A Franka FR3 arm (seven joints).
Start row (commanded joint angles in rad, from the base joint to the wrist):
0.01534 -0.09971 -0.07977 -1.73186 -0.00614 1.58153 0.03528
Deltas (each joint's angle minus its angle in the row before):
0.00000 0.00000 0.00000 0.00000 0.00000 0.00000 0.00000
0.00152 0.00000 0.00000 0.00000 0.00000 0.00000 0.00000
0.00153 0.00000 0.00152 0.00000 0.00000 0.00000 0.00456
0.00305 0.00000 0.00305 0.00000 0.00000 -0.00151 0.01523
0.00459 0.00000 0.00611 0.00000 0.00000 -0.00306 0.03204
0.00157 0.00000 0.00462 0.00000 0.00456 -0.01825 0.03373
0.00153 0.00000 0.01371 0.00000 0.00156 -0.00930 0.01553
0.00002 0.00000 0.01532 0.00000 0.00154 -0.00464 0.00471
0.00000 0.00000 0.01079 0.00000 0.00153 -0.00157 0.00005
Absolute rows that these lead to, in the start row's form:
0.01534 -0.09971 -0.07977 -1.73186 -0.00614 1.58153 0.03528
0.01686 -0.09971 -0.07977 -1.73186 -0.00614 1.58153 0.03528
0.01839 -0.09971 -0.07825 -1.73186 -0.00614 1.58153 0.03984
0.02144 -0.09971 -0.07520 -1.73186 -0.00614 1.58002 0.05507
0.02603 -0.09971 -0.06909 -1.73186 -0.00614 1.57696 0.08711
0.02760 -0.09971 -0.06447 -1.73186 -0.00158 1.55871 0.12084
0.02913 -0.09971 -0.05076 -1.73186 -0.00002 1.54941 0.13637
0.02915 -0.09971 -0.03544 -1.73186 0.00152 1.54477 0.14108
0.02915 -0.09971 -0.02465 -1.73186 0.00305 1.54320 0.14113

